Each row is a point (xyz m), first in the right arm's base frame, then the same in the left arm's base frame.
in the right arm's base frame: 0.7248 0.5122 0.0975
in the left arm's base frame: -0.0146 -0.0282 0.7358
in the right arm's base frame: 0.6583 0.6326 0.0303
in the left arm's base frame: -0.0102 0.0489 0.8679
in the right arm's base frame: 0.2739 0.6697 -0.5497
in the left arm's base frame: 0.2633 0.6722 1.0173
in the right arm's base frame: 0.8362 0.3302 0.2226
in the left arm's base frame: -0.0350 -0.1662 0.5315
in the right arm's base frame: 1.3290 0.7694 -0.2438
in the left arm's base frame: 0.5587 -0.3905 1.0320
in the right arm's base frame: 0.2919 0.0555 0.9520
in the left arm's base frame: -0.8978 -0.0552 0.1481
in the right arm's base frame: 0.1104 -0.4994 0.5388
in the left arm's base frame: -0.5756 0.3791 -0.3201
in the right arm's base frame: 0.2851 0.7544 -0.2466
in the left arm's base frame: 0.0051 0.4945 1.0469
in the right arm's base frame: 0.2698 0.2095 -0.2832
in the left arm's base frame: 0.1005 0.5905 0.5176
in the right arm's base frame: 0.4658 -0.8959 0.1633
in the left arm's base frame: -0.0192 0.3216 -0.6541
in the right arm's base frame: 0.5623 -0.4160 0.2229
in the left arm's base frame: -0.0817 0.1526 -0.1951
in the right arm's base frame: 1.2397 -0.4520 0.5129
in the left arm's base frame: 0.0433 -0.5668 -0.3005
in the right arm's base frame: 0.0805 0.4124 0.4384
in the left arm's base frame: -0.6301 0.3497 0.5956
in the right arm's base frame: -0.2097 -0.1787 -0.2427
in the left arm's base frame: -0.1376 1.0200 0.1419
